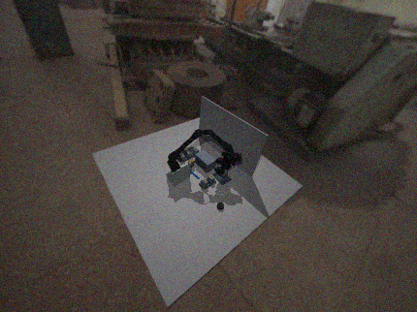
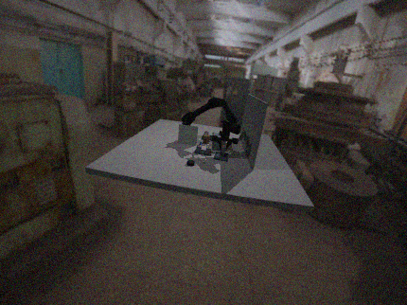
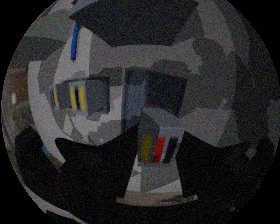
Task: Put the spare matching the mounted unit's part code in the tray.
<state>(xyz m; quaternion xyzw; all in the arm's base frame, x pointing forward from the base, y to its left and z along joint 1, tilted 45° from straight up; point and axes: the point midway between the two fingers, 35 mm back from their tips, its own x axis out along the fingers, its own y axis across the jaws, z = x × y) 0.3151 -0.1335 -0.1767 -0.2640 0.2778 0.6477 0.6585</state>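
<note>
Now: the dark flat tray 1 cm behind my gripper tip and 5 cm below it. The rest, counted from my gripper tip: thin small piece (15 cm behind, 11 cm to the right, 5 cm below); then mounted unit (2 cm behind, 20 cm to the left); then small black disc (22 cm behind, 18 cm to the right, 4 cm below).
</note>
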